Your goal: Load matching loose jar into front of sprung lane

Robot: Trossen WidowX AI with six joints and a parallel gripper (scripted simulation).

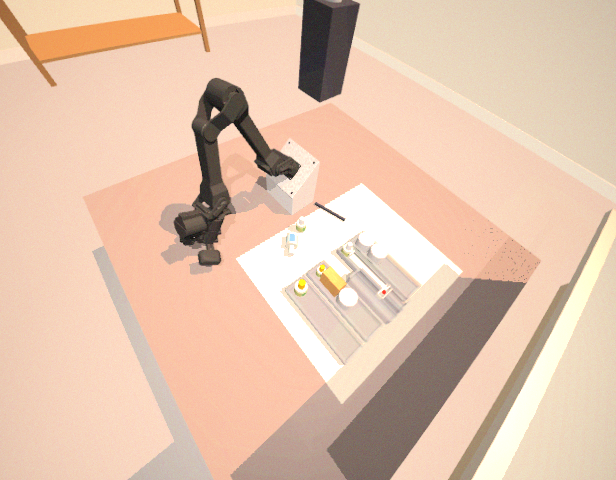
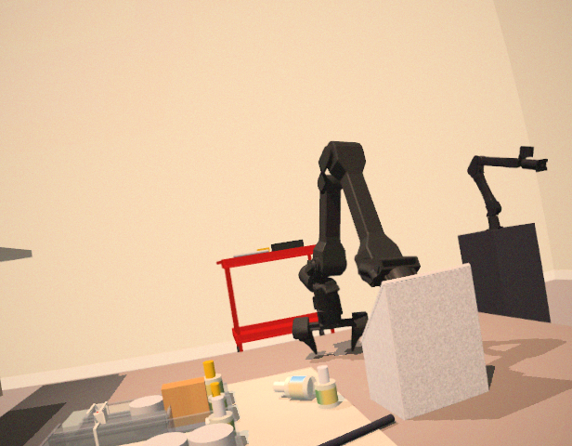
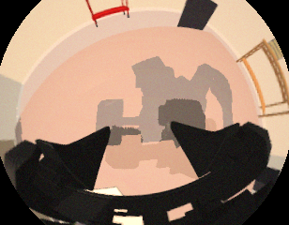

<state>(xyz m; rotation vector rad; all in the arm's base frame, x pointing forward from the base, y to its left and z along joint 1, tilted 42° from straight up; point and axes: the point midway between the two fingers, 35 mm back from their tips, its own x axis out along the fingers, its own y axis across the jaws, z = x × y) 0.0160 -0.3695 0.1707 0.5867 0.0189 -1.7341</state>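
The black rod lies 150 mm ahead of my gripper tip and 480 mm to the left of it. From my gripper tip the other things lie so: box: 370 mm ahead, 260 mm to the left, 40 mm above; then red mark: 510 mm ahead, 340 mm to the left, 70 mm above.
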